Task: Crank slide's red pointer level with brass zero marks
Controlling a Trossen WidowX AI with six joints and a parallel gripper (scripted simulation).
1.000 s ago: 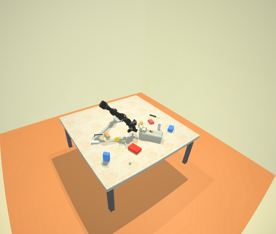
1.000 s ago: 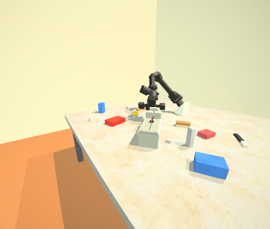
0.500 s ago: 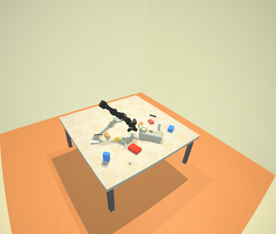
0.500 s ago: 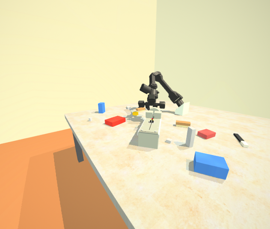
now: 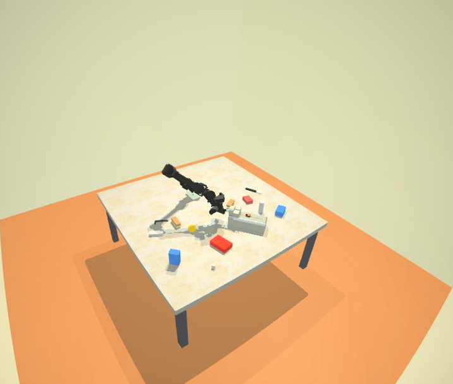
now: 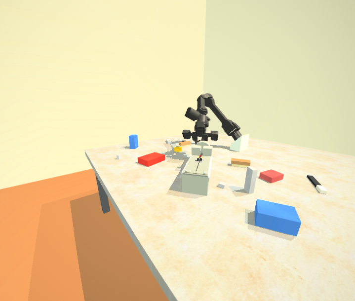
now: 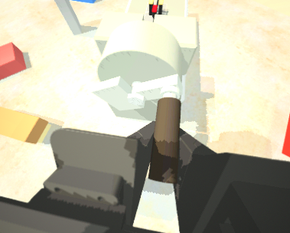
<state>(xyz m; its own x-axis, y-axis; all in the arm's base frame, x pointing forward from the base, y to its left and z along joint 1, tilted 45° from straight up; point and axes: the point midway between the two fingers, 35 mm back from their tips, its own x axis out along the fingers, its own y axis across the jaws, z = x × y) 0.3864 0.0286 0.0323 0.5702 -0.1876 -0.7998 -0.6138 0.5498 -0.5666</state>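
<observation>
My gripper tip is now 2 cm below the crank, 1 cm to the right of it and 1 cm past it. Also, from my gripper tip: brown crank handle (3 cm above, 1 cm to the right, 1 cm behind); red pointer (11 cm to the left, 10 cm ahead, 1 cm above); yellow disc (23 cm to the right, 7 cm below, 5 cm behind).
</observation>
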